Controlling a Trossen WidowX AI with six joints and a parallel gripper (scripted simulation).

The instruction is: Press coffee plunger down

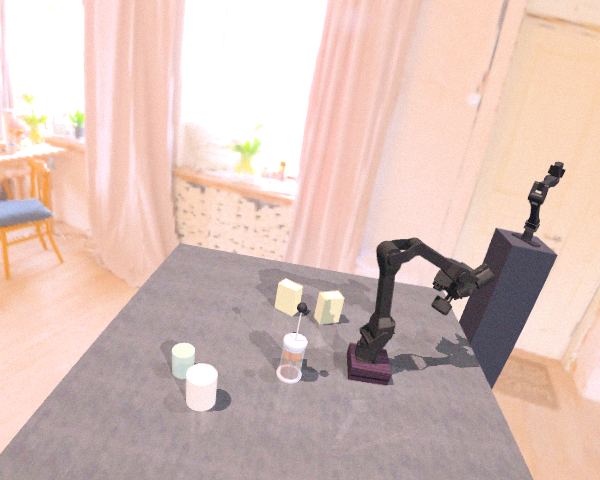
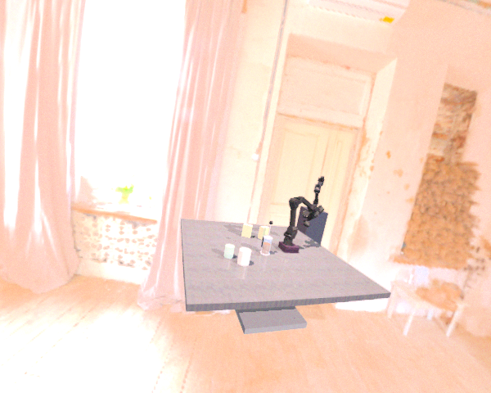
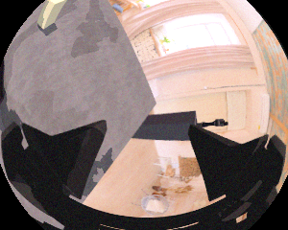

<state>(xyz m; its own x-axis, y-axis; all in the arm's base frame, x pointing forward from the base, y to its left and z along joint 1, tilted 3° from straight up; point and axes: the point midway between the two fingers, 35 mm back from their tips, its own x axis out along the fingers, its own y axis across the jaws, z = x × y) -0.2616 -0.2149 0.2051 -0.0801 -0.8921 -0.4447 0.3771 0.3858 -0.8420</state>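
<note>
Now: gripper tip 50 cm short of the coffee press, 34 cm to the right of it and 9 cm above it. From my gripper tip the other things lie so: white cylinder 72 cm ahead, 53 cm to the left, 17 cm below.
</note>
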